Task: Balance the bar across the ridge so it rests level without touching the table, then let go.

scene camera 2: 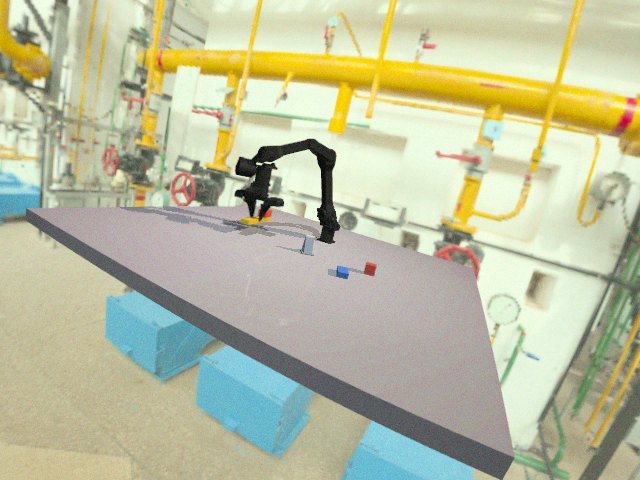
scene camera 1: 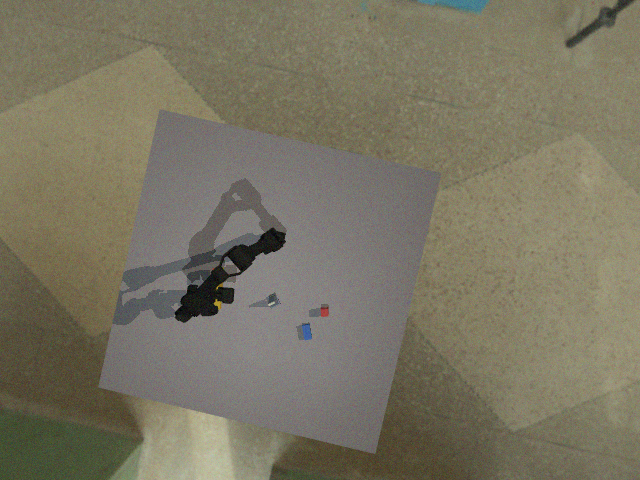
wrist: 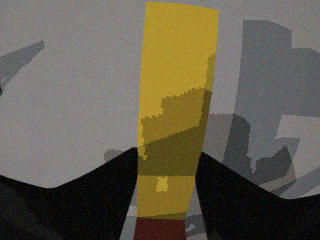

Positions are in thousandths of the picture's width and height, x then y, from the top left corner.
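My gripper (scene camera 2: 399, 459), which you'd also find in the wrist view as my gripper (wrist: 523, 656), is holding a bar (wrist: 558, 248).
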